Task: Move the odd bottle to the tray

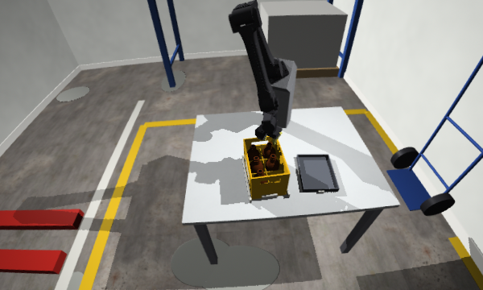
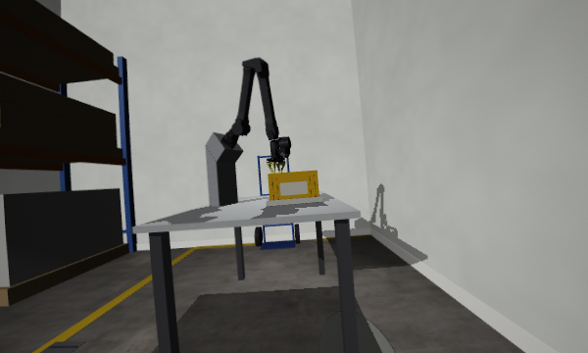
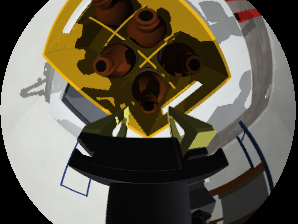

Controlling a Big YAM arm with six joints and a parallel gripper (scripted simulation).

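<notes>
My gripper is now 9 cm above the brown bottle. Also, from my hand: dark tray 19 cm ahead, 20 cm to the left, 17 cm below; crate 7 cm ahead, 7 cm to the right, 10 cm below.
</notes>
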